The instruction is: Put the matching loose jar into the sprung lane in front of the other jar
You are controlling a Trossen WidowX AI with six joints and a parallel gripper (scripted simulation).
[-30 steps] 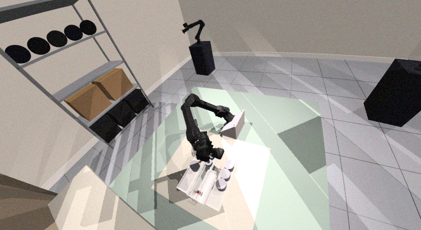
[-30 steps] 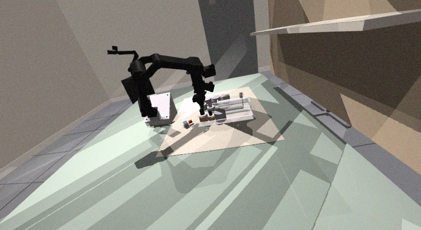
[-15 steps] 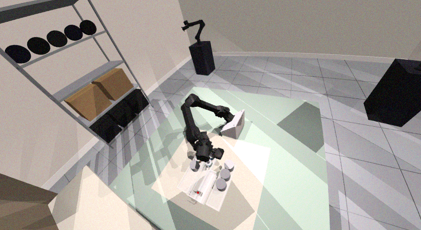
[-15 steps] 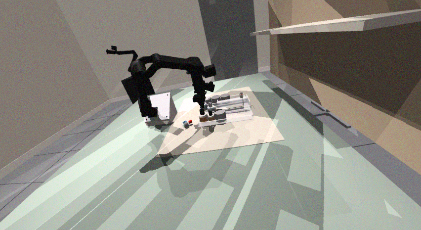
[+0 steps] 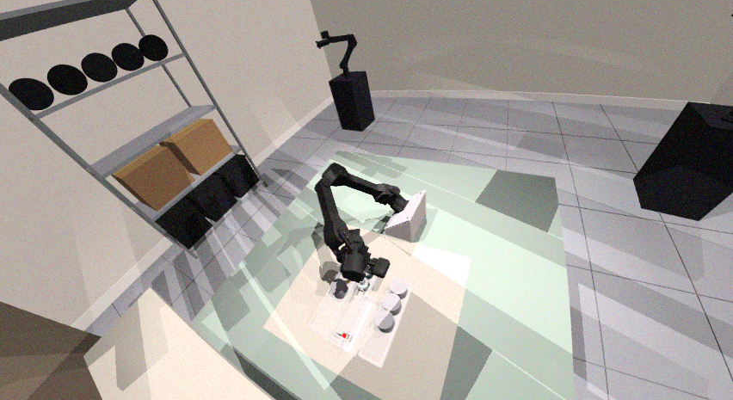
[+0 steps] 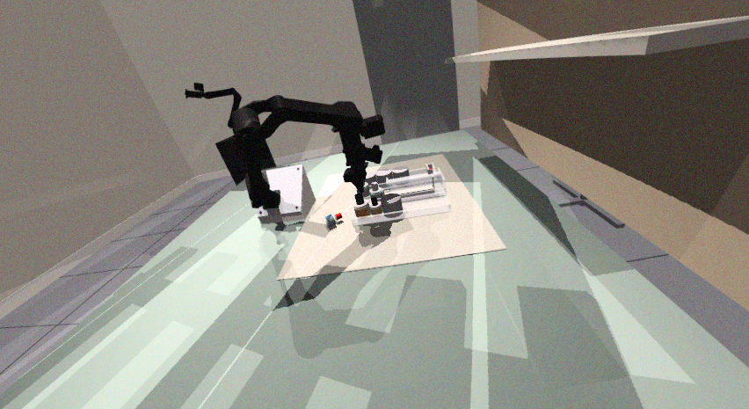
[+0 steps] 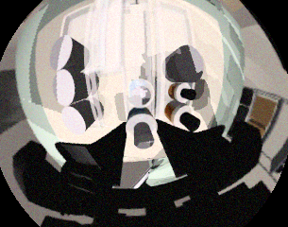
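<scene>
Right now my gripper tip is 140 mm short of the clear sprung lane, 40 mm to the right of it and 40 mm above it. Round my gripper tip: red-marked part 220 mm ahead, 60 mm to the left, 10 mm above.
</scene>
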